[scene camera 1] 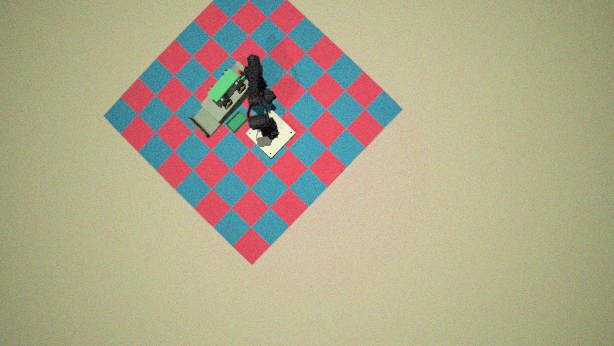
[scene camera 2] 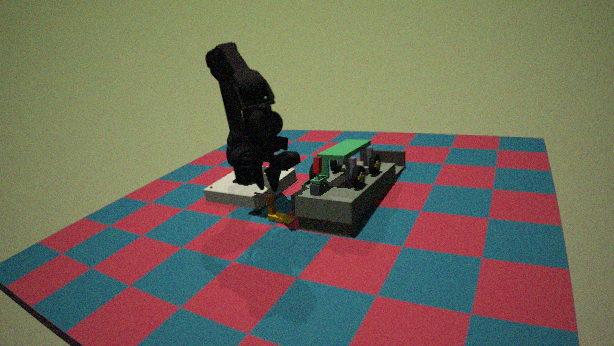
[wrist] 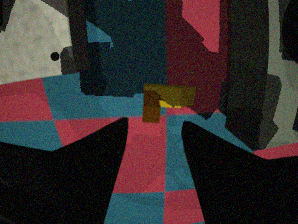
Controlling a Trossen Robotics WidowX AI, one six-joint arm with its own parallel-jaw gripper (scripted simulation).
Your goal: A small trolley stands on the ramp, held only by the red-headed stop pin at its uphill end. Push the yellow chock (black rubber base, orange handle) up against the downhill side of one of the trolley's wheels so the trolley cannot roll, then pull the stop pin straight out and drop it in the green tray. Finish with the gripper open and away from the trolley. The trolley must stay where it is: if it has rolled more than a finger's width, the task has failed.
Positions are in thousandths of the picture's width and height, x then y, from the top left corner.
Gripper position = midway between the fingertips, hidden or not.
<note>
In view: my gripper (scene camera 2: 437,551), a yellow chock (wrist: 525,431) and a trolley (scene camera 2: 555,447).
My gripper also shows in the wrist view (wrist: 522,560).
</note>
